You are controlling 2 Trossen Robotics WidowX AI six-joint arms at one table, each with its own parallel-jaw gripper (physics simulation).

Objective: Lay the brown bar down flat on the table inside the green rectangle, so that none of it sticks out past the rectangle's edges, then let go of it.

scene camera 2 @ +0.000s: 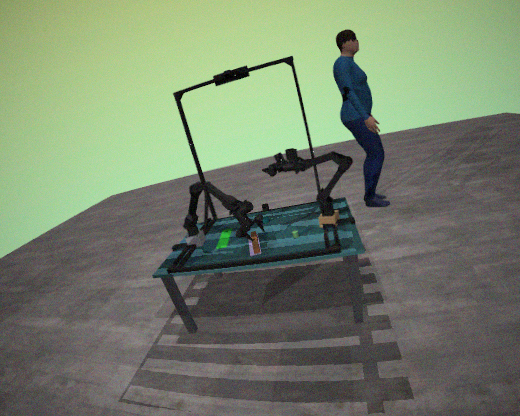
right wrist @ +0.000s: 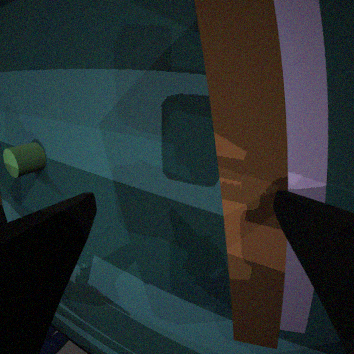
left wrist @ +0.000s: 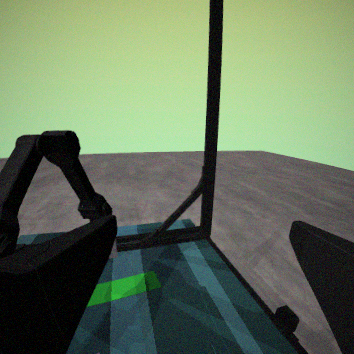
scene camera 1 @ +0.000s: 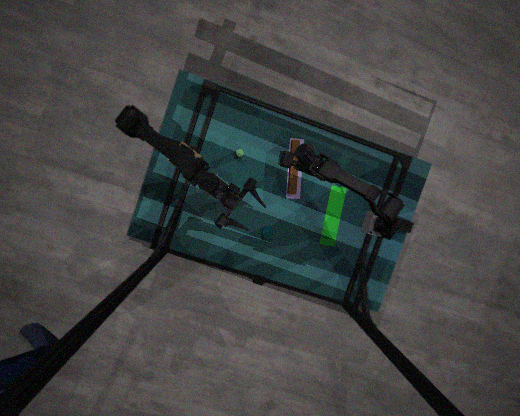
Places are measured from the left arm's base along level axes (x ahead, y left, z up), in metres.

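Pixels of known places: left gripper, between the fingertips: (scene camera 2: 265, 168) (left wrist: 203, 226) (scene camera 1: 257, 219); right gripper, between the fingertips: (scene camera 2: 258, 236) (right wrist: 185, 200); left arm's base, origin of its link: (scene camera 2: 328, 213); right arm's base, origin of its link: (scene camera 2: 193, 233) (scene camera 1: 381, 225).
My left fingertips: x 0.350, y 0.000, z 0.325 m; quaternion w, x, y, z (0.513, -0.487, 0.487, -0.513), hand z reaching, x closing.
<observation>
Ahead of a thing's pixels: the offset from my left fingertips to its middle. "spot": to the spot under its first point.
The brown bar {0.037 m ahead, 0.264 m left, 0.375 m down} (scene camera 1: 293, 181) (scene camera 2: 256, 243) (right wrist: 245, 90) lies lengthwise on a lilac base {0.048 m ahead, 0.265 m left, 0.391 m down} (scene camera 1: 299, 190) (right wrist: 306, 100) near the middle of the table. The green rectangle {spot: 0.322 m ahead, 0.212 m left, 0.390 m down} (scene camera 1: 333, 215) (scene camera 2: 224, 239) (left wrist: 125, 288) is a flat patch, right of the bar in scene camera 1; no bar lies on it. My right gripper (right wrist: 185, 200) (scene camera 2: 257, 234) is open and empty, low over the bar; in its wrist view one fingertip overlaps the bar's right edge and the other is well to the left. In scene camera 1 its wrist hides part of the bar. My left gripper (scene camera 1: 256, 218) (scene camera 2: 265, 171) (left wrist: 203, 226) is open and empty, high above the table.
A small green cylinder {0.187 m back, 0.163 m left, 0.374 m down} (scene camera 1: 240, 153) (scene camera 2: 295, 233) (right wrist: 30, 158) stands left of the bar in scene camera 1. A dark teal cylinder {0.126 m ahead, 0.033 m right, 0.376 m down} (scene camera 1: 268, 231) is near the left gripper there. A black frame surrounds the table. A person (scene camera 2: 355, 90) stands behind the table in scene camera 2.
</observation>
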